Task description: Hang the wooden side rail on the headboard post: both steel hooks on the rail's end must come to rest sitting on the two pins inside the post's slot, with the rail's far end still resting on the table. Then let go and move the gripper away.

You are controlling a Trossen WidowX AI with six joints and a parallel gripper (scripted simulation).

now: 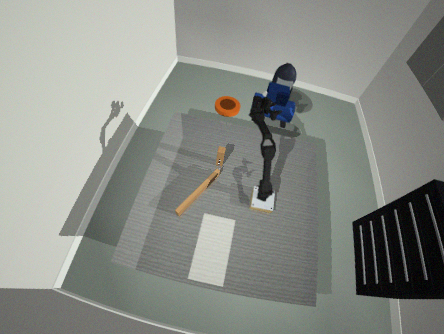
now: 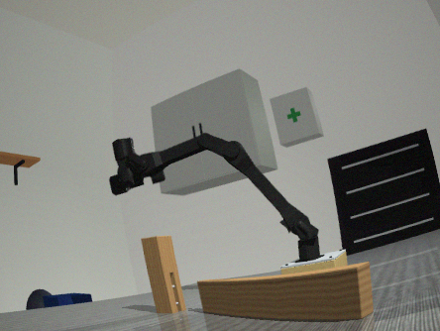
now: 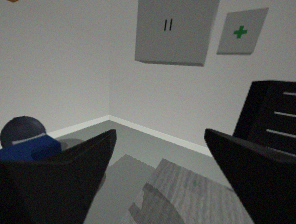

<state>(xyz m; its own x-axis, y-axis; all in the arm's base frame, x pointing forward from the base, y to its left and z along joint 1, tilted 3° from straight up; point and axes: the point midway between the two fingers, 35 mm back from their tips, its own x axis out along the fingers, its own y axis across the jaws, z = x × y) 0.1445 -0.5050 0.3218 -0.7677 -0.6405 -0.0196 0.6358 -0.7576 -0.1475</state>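
My gripper tip is now 370 mm to the right of the wooden headboard post, 320 mm above it and 260 mm short of it.
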